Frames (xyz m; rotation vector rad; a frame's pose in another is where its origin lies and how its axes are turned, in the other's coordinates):
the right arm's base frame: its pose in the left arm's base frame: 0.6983 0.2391 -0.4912 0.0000 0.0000 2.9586
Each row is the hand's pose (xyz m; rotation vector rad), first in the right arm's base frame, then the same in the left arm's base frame.
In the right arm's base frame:
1: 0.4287 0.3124 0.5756 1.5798 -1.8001 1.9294
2: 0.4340 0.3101 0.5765 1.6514 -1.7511 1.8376
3: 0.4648 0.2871 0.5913 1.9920 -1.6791 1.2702
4: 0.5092 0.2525 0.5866 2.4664 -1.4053 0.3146
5: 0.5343 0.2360 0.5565 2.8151 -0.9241 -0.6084
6: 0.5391 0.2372 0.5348 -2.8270 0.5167 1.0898
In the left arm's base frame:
1: 0.2199 0.0099 0.0844 -1.4465 -1.0521 -0.2073
2: 0.2151 0.0132 0.0853 -1.4492 -1.1355 -0.2593
3: 0.1890 0.0414 0.1001 -1.5900 -1.5696 -0.4020
4: 0.1517 0.0835 0.0954 -1.6689 -2.3909 -0.4495
5: 0.1300 0.1043 0.0653 1.0832 2.5013 0.1110
6: 0.1250 0.1040 0.0436 0.6510 2.3317 -0.1717

